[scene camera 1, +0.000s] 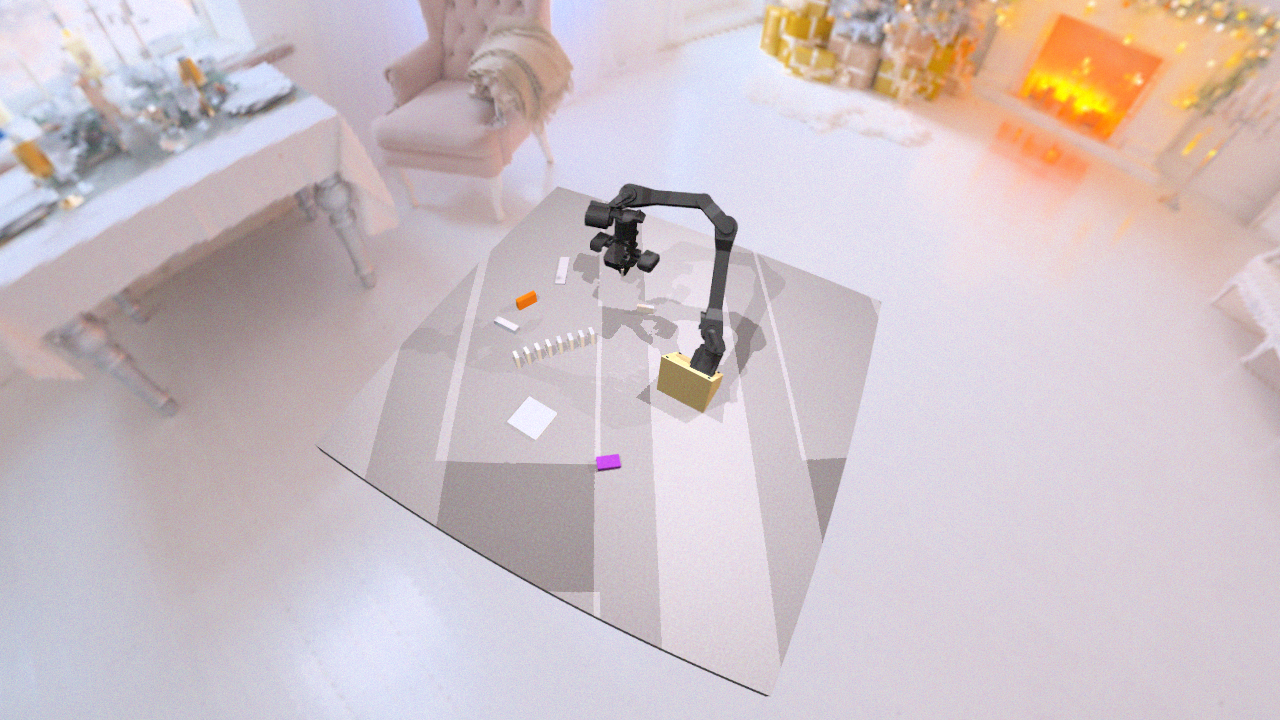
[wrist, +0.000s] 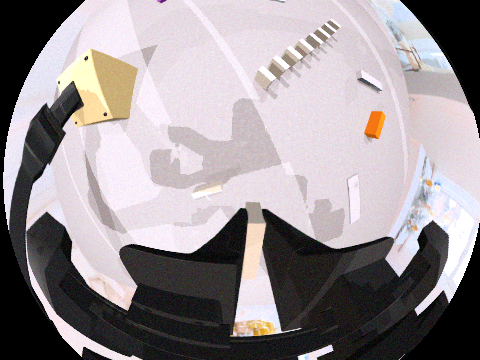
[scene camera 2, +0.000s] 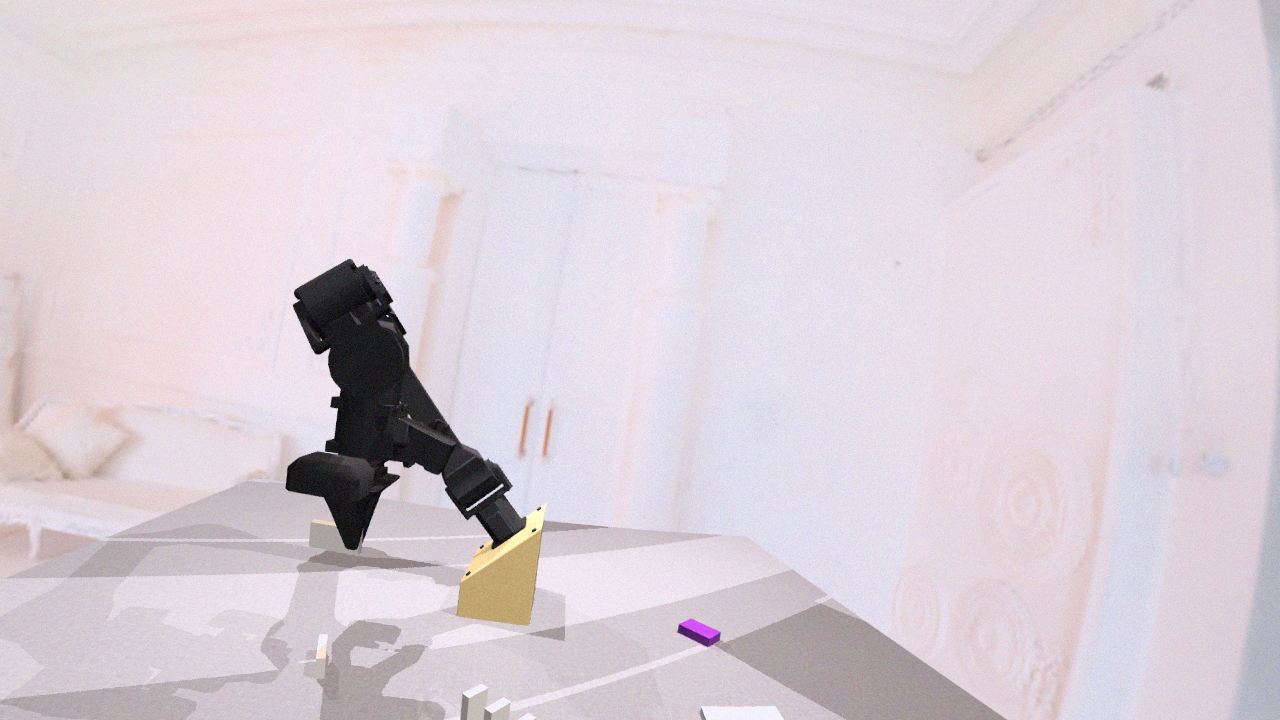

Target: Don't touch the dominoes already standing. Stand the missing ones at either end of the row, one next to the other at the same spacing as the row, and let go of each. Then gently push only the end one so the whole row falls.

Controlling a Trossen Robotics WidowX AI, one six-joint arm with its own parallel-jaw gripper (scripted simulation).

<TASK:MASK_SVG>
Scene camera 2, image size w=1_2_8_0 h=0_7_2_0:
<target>my gripper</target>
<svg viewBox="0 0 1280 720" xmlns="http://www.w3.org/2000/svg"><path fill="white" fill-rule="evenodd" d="M401 394L384 393L375 397L360 398L349 395L341 390L340 396L331 396L330 407L338 408L334 439L326 440L325 452L316 451L298 457L288 465L285 488L295 493L324 497L342 541L348 550L356 550L358 548L362 535L363 543L381 493L400 478L399 475L388 473L388 467L384 467L387 461L402 462L403 468L410 468L416 463L432 474L440 475L457 444L455 439L449 438L450 425L448 423L435 419L428 426L425 426L422 422L419 423L408 418L409 405L400 403Z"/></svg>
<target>cream domino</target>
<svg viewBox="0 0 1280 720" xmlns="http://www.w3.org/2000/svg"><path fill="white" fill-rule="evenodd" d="M310 522L309 547L356 555L362 552L363 535L360 537L361 540L356 550L348 550L334 522L313 520Z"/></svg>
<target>purple block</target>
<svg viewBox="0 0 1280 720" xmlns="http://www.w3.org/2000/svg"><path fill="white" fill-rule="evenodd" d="M678 626L679 634L683 634L685 637L689 637L706 647L710 647L720 640L721 632L694 619L689 619Z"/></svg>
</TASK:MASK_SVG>
